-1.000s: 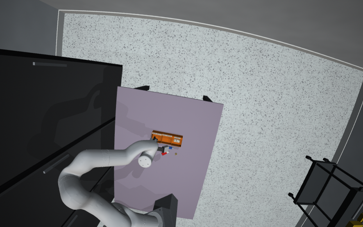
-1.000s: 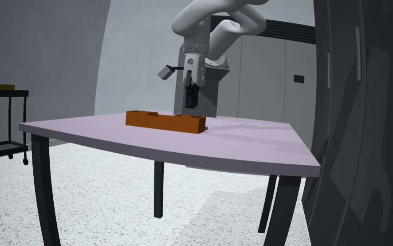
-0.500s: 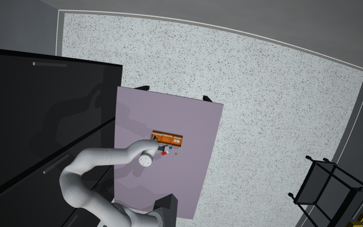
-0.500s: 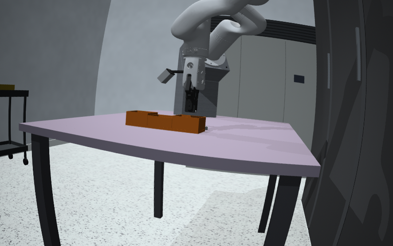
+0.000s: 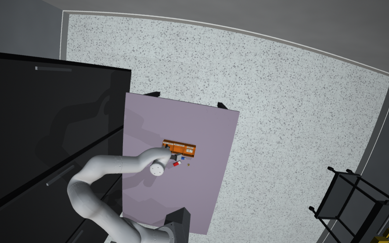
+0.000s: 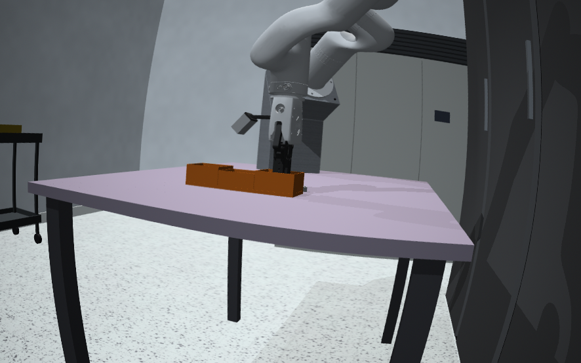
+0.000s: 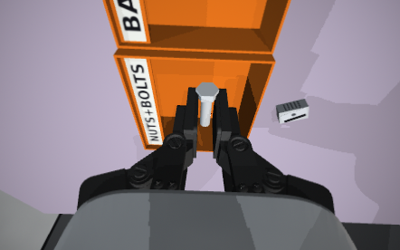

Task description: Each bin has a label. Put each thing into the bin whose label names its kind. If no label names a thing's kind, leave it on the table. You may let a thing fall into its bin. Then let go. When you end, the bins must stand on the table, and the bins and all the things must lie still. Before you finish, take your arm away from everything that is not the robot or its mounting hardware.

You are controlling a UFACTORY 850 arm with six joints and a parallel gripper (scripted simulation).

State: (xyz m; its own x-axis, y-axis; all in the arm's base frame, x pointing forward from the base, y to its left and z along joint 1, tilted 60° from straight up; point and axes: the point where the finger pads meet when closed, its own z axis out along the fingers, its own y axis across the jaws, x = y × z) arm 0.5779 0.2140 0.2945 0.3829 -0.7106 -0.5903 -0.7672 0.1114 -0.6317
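Now: the grey bolt 20 mm below my hand and 10 mm to the right of it. From my hand the other things lie so: grey ridged part (90 mm behind, 40 mm below, 10 mm to the right); then orange bins (70 mm to the right, 40 mm ahead, 30 mm below); then blue USB stick (150 mm to the right, 50 mm below, 10 mm behind).
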